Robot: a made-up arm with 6 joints. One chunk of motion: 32 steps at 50 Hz.
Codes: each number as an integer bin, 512 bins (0 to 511) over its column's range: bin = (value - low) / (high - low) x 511, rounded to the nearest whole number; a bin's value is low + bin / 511 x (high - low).
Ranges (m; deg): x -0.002..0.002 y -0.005..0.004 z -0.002..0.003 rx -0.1..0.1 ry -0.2..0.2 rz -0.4..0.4
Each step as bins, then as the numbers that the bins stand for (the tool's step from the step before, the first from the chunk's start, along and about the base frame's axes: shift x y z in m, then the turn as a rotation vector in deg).
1 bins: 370 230 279 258 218 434
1 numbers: 0.00090 -0.00095 0.00073 0.001 -0.029 0.279
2 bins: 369 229 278 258 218 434
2 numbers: 0.00089 -0.00097 0.00072 0.001 -0.029 0.279
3 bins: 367 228 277 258 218 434
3 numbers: 0.00087 -0.00098 0.00071 0.001 -0.029 0.279
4 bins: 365 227 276 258 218 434
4 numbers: 0.00086 -0.00100 0.00070 0.001 -0.029 0.279
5 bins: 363 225 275 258 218 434
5 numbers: 0.00084 -0.00104 0.00069 0.001 -0.029 0.279
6 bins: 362 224 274 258 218 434
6 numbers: 0.00083 -0.00105 0.00068 0.001 -0.029 0.279
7 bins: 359 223 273 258 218 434
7 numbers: 0.00081 -0.00107 0.00067 0.001 -0.029 0.279
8 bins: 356 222 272 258 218 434
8 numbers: 0.00079 -0.00109 0.00066 0.001 -0.029 0.279
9 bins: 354 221 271 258 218 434
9 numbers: 0.00077 -0.00111 0.00065 0.001 -0.029 0.279
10 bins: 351 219 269 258 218 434
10 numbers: 0.00075 -0.00114 0.00063 0.001 -0.029 0.279
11 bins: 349 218 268 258 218 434
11 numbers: 0.00073 -0.00116 0.00062 0.001 -0.029 0.279
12 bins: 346 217 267 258 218 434
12 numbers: 0.00071 -0.00118 0.00061 0.001 -0.029 0.279
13 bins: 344 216 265 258 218 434
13 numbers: 0.00069 -0.00120 0.00059 0.001 -0.029 0.279
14 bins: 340 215 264 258 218 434
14 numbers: 0.00066 -0.00121 0.00058 0.001 -0.029 0.279
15 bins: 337 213 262 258 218 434
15 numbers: 0.00064 -0.00125 0.00056 0.001 -0.029 0.279
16 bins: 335 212 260 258 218 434
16 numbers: 0.00062 -0.00127 0.00054 0.001 -0.029 0.279
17 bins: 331 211 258 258 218 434
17 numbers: 0.00059 -0.00128 0.00052 0.001 -0.029 0.279
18 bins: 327 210 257 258 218 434
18 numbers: 0.00056 -0.00130 0.00051 0.001 -0.029 0.279
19 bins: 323 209 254 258 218 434
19 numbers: 0.00053 -0.00132 0.00049 0.001 -0.029 0.279
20 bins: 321 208 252 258 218 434
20 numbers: 0.00051 -0.00134 0.00047 0.001 -0.029 0.279
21 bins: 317 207 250 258 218 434
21 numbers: 0.00048 -0.00135 0.00045 0.001 -0.029 0.279
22 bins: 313 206 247 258 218 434
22 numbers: 0.00045 -0.00137 0.00042 0.001 -0.029 0.279
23 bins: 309 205 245 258 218 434
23 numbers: 0.00042 -0.00139 0.00040 0.001 -0.029 0.279
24 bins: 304 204 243 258 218 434
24 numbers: 0.00038 -0.00141 0.00038 0.001 -0.029 0.279
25 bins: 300 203 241 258 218 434
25 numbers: 0.00035 -0.00142 0.00036 0.001 -0.029 0.279
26 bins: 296 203 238 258 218 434
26 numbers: 0.00032 -0.00142 0.00033 0.001 -0.029 0.279
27 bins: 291 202 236 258 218 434
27 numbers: 0.00028 -0.00144 0.00031 0.001 -0.029 0.279
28 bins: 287 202 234 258 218 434
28 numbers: 0.00025 -0.00144 0.00029 0.001 -0.029 0.279
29 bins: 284 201 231 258 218 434
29 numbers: 0.00022 -0.00146 0.00026 0.001 -0.029 0.279
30 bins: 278 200 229 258 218 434
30 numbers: 0.00018 -0.00148 0.00024 0.001 -0.029 0.279
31 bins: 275 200 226 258 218 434
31 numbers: 0.00015 -0.00148 0.00021 0.001 -0.029 0.279
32 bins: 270 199 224 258 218 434
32 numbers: 0.00011 -0.00150 0.00019 0.001 -0.029 0.279
